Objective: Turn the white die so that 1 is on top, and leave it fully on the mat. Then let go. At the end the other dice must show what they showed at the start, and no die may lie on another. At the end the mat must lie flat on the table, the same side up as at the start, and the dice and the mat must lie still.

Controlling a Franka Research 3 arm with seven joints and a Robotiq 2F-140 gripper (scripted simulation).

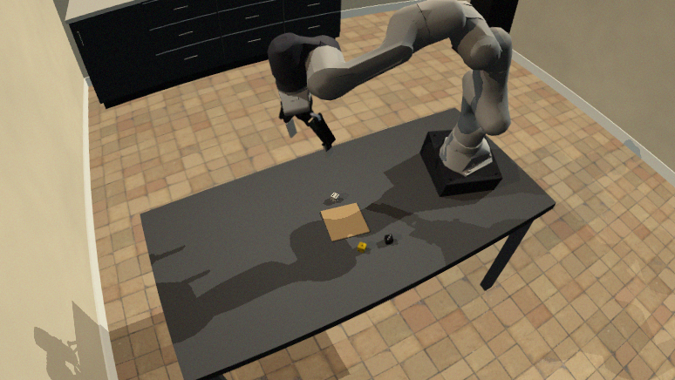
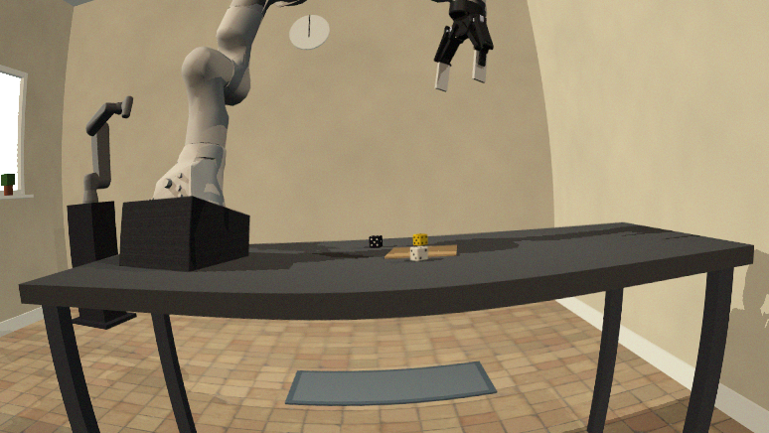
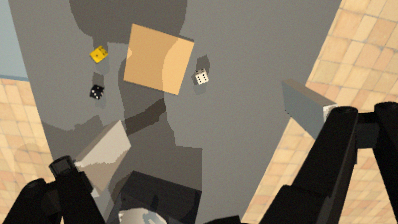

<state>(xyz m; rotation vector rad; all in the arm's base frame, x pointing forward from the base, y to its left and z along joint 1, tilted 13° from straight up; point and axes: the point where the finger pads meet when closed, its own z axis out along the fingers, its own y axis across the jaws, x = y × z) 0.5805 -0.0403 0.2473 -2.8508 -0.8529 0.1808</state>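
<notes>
Now: hand 10 cm past the white die, 4 cm to the left of it and 33 cm above it. The rest, counted from my hand: tan mat 10 cm behind, 7 cm to the left, 35 cm below; yellow die 12 cm behind, 20 cm to the left, 33 cm below; black die 22 cm behind, 20 cm to the left, 33 cm below.
</notes>
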